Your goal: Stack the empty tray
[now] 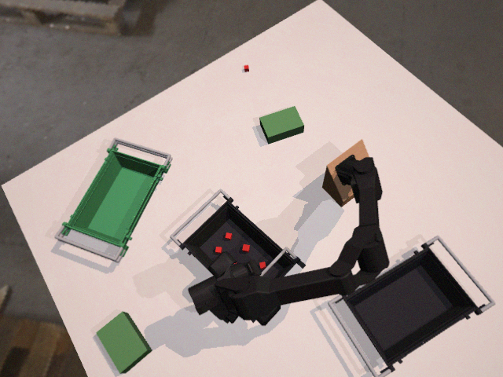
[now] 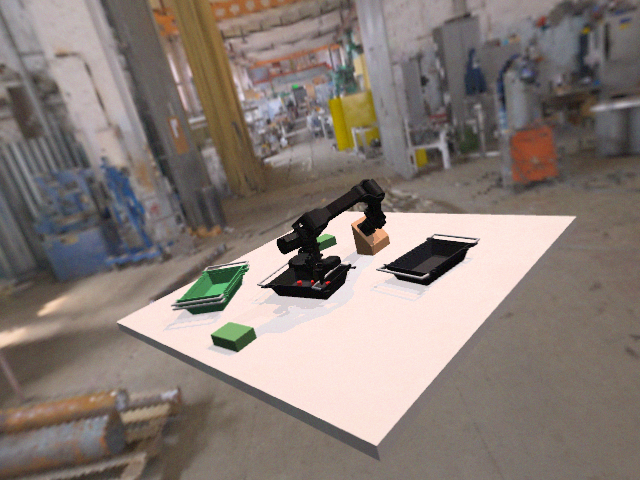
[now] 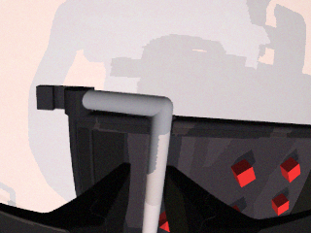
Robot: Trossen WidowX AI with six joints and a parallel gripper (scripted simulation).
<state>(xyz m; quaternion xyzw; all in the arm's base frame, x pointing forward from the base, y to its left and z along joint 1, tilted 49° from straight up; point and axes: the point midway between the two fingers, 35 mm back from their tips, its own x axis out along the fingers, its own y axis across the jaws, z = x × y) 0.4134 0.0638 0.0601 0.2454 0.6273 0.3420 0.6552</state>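
Right now my gripper tip is 300 mm past the black tray, 260 mm to the right of it and 10 mm above it.
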